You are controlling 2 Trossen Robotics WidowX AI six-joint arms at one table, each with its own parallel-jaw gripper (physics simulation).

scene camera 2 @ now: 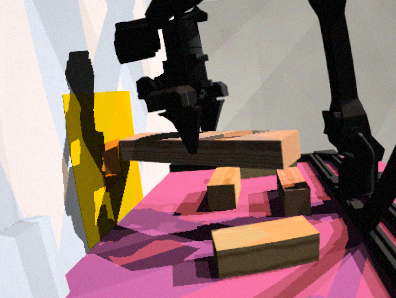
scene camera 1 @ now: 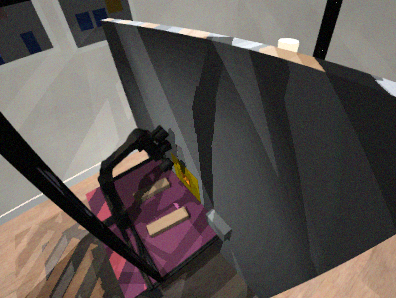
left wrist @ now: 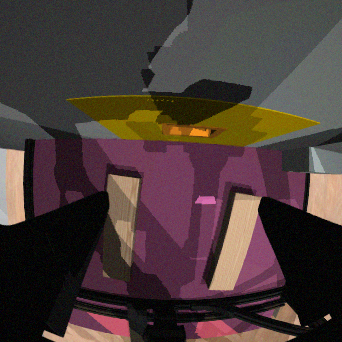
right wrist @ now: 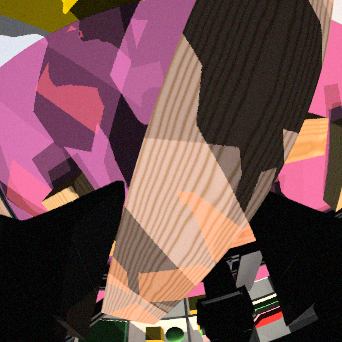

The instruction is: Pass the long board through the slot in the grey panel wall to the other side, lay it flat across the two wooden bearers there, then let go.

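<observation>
The long wooden board is roughly level above the pink mat, its far end at the orange-edged slot; whether the tip is inside cannot be told. My right gripper is shut on the board near its middle. No board shows beyond the grey panel wall in scene camera 1 or the left wrist view. Two wooden bearers lie apart on that side's mat. My left gripper is open and empty above them, near the wall.
A yellow plate surrounds the slot. On the right arm's side, wooden blocks stand on the pink mat below and in front of the board. A grey block juts from the wall foot.
</observation>
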